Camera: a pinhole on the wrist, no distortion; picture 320 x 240 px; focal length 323.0 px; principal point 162.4 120.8 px. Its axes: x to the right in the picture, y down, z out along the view. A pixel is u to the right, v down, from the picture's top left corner.
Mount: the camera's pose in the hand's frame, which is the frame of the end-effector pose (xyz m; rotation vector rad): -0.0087 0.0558 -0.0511 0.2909 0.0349 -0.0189
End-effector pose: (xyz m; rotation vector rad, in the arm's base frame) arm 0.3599 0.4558 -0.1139 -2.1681 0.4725 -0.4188
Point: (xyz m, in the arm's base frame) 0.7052 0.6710 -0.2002
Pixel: 297.3 88.7
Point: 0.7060 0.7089 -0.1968
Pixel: 277.0 79.3
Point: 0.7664 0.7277 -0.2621
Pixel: 282.0 116.1
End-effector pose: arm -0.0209 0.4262 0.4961 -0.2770 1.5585 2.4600
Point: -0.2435 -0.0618 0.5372
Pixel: behind the camera
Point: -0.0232 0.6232 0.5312
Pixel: 174.1 82.1
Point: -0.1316 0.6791 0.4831
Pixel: 297.0 67.2
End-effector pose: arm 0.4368 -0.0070 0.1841 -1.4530 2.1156 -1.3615
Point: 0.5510 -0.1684 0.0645
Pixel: 212.0 166.9
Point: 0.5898 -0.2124 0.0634
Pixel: 219.3 149.3
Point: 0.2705 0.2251 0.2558
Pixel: behind the camera
